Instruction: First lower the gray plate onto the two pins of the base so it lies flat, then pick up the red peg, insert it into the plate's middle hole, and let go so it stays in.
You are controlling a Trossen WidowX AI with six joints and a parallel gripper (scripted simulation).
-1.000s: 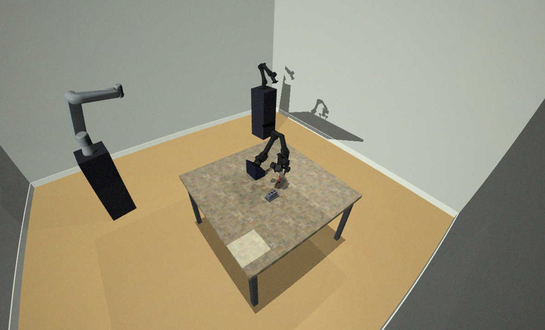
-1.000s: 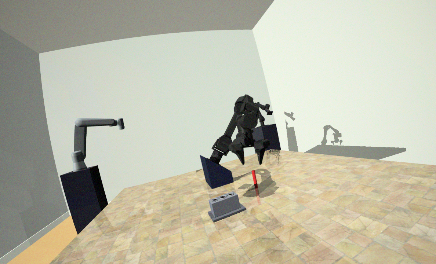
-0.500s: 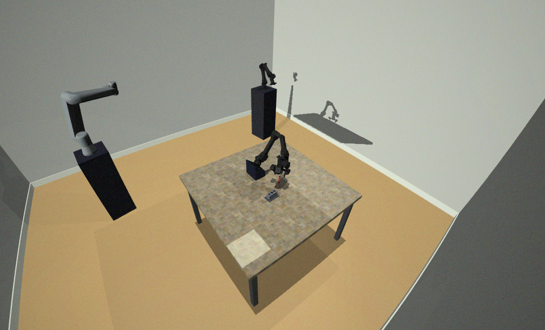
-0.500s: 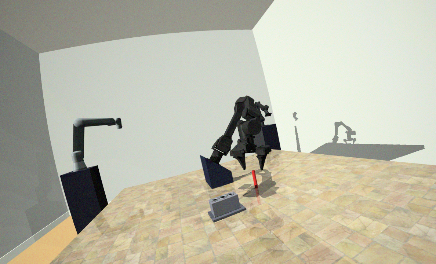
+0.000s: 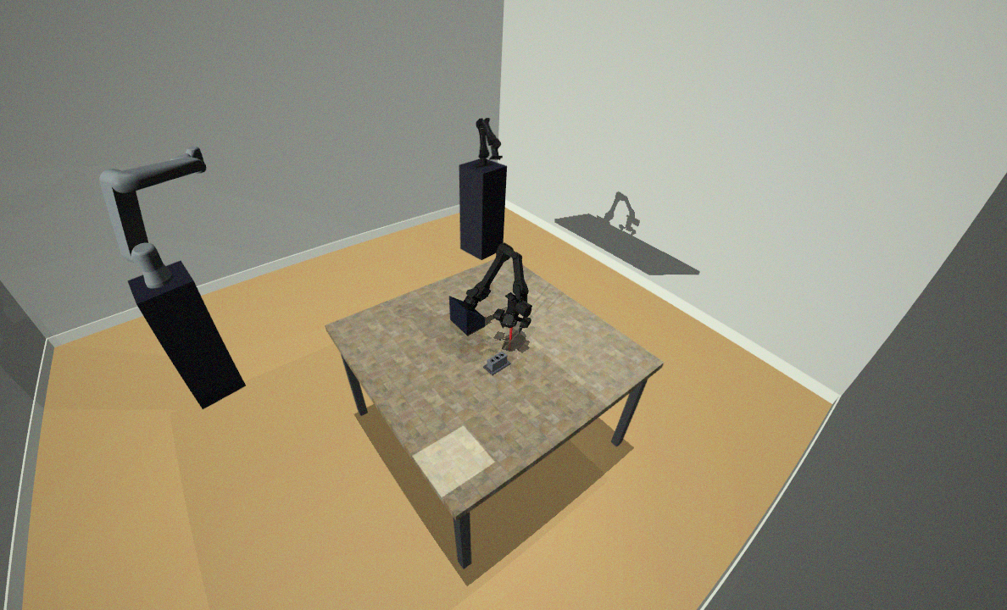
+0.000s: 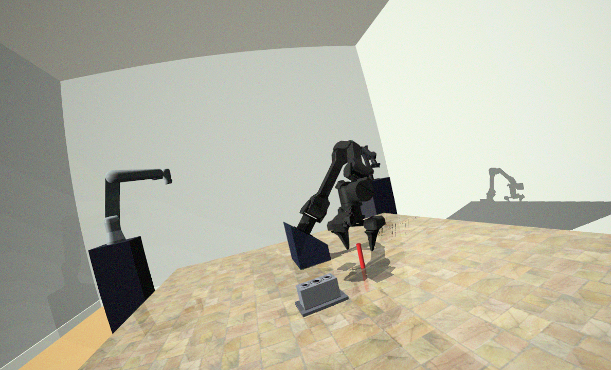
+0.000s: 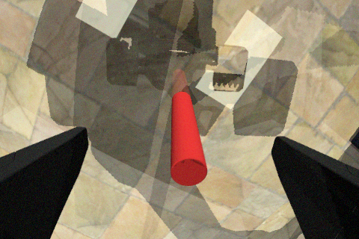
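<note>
Right now the red peg is 20 mm below my gripper tip. Also, from my gripper tip: gray plate: 80 mm ahead, 200 mm to the right, 10 mm below; then base: 80 mm ahead, 190 mm to the right, 50 mm below.
</note>
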